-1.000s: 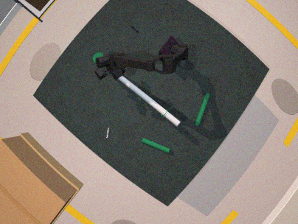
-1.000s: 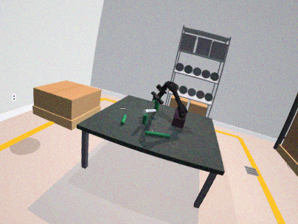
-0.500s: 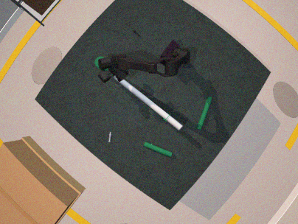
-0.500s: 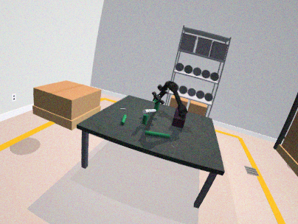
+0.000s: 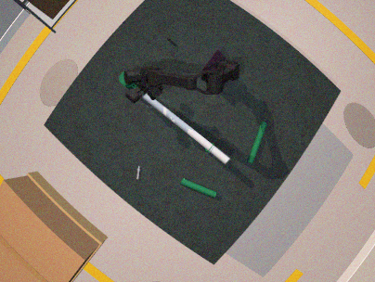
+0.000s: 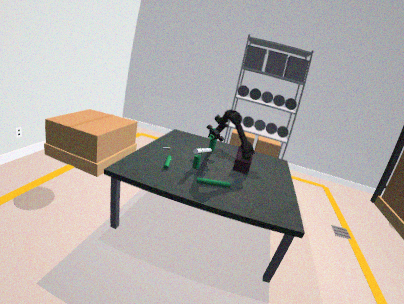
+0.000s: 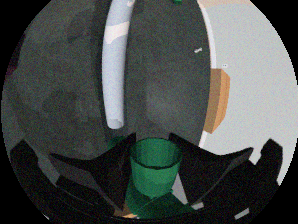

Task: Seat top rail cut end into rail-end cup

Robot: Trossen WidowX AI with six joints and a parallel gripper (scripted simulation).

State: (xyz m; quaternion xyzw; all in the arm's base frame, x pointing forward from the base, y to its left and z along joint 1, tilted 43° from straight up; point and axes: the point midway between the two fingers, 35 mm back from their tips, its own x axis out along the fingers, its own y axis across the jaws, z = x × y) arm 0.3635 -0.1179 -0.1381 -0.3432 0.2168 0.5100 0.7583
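Right now the green rail-end cup is 20 mm behind my gripper tip, 30 mm to the right of it and 30 mm above it. Also, from my gripper tip: small white pin: 300 mm ahead, 240 mm to the left, 110 mm below.
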